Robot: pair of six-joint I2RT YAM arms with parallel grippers.
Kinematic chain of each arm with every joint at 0, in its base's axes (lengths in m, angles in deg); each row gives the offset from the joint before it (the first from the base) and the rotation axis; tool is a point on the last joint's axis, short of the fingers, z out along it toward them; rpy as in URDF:
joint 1: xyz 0 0 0.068 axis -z
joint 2: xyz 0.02 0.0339 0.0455 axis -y
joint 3: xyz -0.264 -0.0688 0 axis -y
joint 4: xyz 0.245 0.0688 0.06 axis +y
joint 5: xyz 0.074 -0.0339 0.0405 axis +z
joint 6: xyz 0.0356 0 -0.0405 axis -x
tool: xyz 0 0 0 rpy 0 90 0
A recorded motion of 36 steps. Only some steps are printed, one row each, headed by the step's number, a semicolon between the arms.
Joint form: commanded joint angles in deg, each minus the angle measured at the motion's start. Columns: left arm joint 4, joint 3, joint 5, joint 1, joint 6, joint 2; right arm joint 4, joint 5, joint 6, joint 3, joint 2, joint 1.
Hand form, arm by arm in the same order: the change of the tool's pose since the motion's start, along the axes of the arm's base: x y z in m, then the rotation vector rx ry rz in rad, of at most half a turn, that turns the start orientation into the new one. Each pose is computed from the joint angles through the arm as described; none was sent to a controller.
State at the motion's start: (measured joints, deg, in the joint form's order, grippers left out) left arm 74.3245 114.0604 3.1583 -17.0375 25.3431 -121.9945; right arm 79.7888 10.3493 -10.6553 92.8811 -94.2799 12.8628
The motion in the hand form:
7: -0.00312 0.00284 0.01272 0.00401 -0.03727 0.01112; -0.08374 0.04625 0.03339 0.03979 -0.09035 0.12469
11: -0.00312 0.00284 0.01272 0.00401 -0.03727 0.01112; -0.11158 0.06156 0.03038 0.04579 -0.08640 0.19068
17: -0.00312 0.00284 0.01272 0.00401 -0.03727 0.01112; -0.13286 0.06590 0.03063 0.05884 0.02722 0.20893
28: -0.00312 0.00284 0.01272 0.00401 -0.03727 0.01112; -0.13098 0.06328 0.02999 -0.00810 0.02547 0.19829
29: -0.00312 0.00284 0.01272 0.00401 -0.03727 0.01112; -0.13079 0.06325 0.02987 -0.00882 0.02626 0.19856
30: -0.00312 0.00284 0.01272 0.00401 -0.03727 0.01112; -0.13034 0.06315 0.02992 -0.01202 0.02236 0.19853
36: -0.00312 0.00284 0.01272 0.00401 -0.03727 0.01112; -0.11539 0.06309 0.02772 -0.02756 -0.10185 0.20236
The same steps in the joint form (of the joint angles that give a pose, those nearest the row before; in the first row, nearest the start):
7: -0.02 0.81 -0.39 -0.52 0.18 1.27; 4.55 3.15 -0.09 -9.62 18.91 -6.62
11: -0.02 0.81 -0.39 -0.52 0.18 1.27; 6.01 3.30 -0.09 -14.23 24.81 -10.38
17: -0.02 0.81 -0.39 -0.52 0.18 1.27; 13.79 3.17 -0.06 -14.56 26.40 -11.60
28: -0.02 0.81 -0.39 -0.52 0.18 1.27; 13.09 -0.66 -0.07 -14.56 26.27 -11.52
29: -0.02 0.81 -0.39 -0.52 0.18 1.27; 13.09 -0.70 -0.04 -14.56 26.23 -11.52
30: -0.02 0.81 -0.39 -0.52 0.18 1.27; 12.85 -0.85 -0.02 -14.56 26.23 -11.52
36: -0.02 0.81 -0.39 -0.52 0.18 1.27; 4.57 -0.83 0.17 -15.80 26.32 -11.61

